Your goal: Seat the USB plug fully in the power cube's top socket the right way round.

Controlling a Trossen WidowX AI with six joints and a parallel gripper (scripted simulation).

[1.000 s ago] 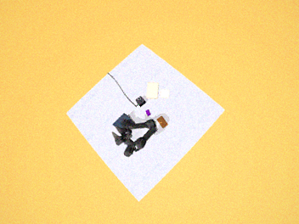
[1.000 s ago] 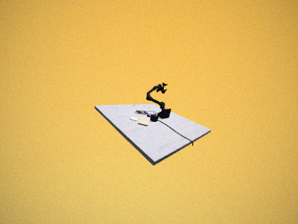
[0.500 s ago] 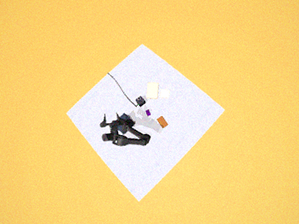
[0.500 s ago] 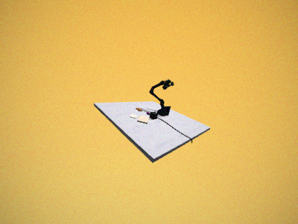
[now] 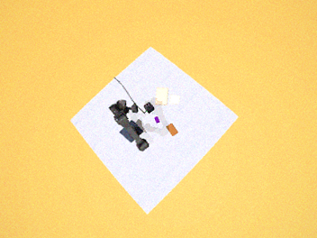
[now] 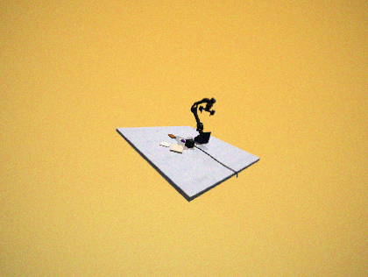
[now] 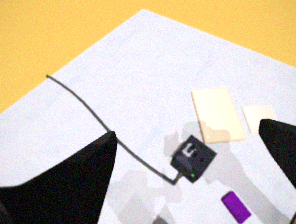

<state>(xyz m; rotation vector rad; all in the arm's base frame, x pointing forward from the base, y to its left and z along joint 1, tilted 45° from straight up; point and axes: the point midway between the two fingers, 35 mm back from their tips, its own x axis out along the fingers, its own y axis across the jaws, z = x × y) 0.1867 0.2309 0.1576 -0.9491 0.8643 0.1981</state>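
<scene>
Right now the USB plug is 290 mm below my gripper tip, 120 mm ahead of it and 20 mm to the right of it. Also, from my gripper tip: cream card: 370 mm below, 300 mm ahead, 60 mm to the right; then orange block: 380 mm below, 360 mm to the right, 80 mm ahead; then purple block: 370 mm below, 170 mm to the right, 70 mm ahead.
</scene>
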